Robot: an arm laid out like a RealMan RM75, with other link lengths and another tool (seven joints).
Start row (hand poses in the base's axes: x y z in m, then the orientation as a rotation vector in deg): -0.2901 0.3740 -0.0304 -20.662 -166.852 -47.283
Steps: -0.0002 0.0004 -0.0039 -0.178 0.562 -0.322; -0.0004 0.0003 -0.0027 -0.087 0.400 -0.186; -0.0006 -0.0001 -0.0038 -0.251 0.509 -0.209; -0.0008 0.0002 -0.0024 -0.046 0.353 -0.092; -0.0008 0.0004 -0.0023 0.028 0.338 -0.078; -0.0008 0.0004 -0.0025 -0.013 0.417 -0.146; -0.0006 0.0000 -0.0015 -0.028 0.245 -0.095; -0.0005 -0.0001 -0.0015 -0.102 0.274 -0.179; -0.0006 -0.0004 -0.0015 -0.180 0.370 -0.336; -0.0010 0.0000 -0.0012 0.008 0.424 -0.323; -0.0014 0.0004 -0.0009 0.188 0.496 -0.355; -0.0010 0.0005 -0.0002 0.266 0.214 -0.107; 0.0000 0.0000 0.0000 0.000 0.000 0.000; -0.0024 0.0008 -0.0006 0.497 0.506 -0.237
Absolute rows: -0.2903 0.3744 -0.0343 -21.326 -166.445 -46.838; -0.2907 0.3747 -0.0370 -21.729 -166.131 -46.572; -0.2913 0.3746 -0.0408 -22.212 -165.801 -46.031; -0.2921 0.3748 -0.0432 -22.454 -165.503 -45.830; -0.2929 0.3752 -0.0455 -22.663 -165.180 -45.738; -0.2937 0.3756 -0.0480 -22.998 -164.807 -45.565; -0.2943 0.3756 -0.0495 -23.210 -164.598 -45.436; -0.2948 0.3755 -0.0510 -23.561 -164.402 -45.205; -0.2954 0.3751 -0.0525 -24.177 -164.158 -44.849; -0.2964 0.3751 -0.0537 -24.763 -163.766 -44.730; -0.2978 0.3755 -0.0546 -25.389 -163.214 -44.835; -0.2988 0.3760 -0.0548 -25.566 -162.879 -45.128; -0.2988 0.3760 -0.0548 -25.566 -162.879 -45.128; -0.3012 0.3768 -0.0554 -25.977 -162.154 -45.632
